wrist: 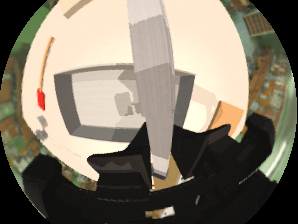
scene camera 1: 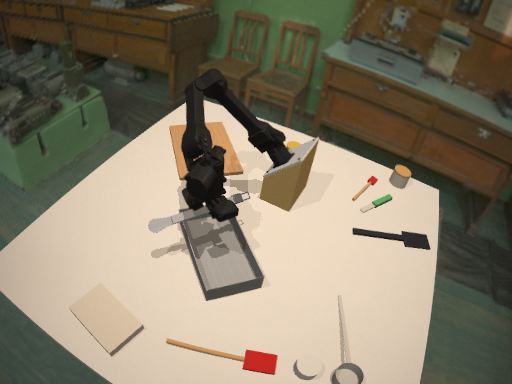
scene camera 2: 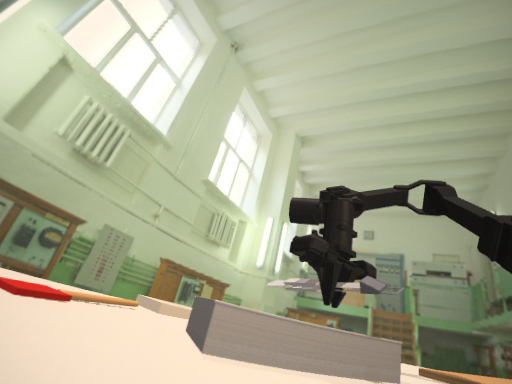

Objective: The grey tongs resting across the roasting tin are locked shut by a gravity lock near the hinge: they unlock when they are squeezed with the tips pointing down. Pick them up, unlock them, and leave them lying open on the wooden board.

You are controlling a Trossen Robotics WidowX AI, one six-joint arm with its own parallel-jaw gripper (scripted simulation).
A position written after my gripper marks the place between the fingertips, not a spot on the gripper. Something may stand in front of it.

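Note:
Through scene camera 1 I see my gripper (scene camera 1: pixel 212 215), a pale slab (scene camera 1: pixel 107 320) and a black spatula (scene camera 1: pixel 415 240). A wooden board (scene camera 1: pixel 232 166) is there too, as is a grey roasting tin (scene camera 1: pixel 225 264). Scene camera 2 gives me my gripper (scene camera 2: pixel 330 306) and the tin (scene camera 2: pixel 217 328), while the spatula is out of frame in scene camera 2. In the wrist view I find my gripper (wrist: pixel 152 123) and the tin (wrist: pixel 99 102). The wrist view does not show the spatula, hidden by my gripper.

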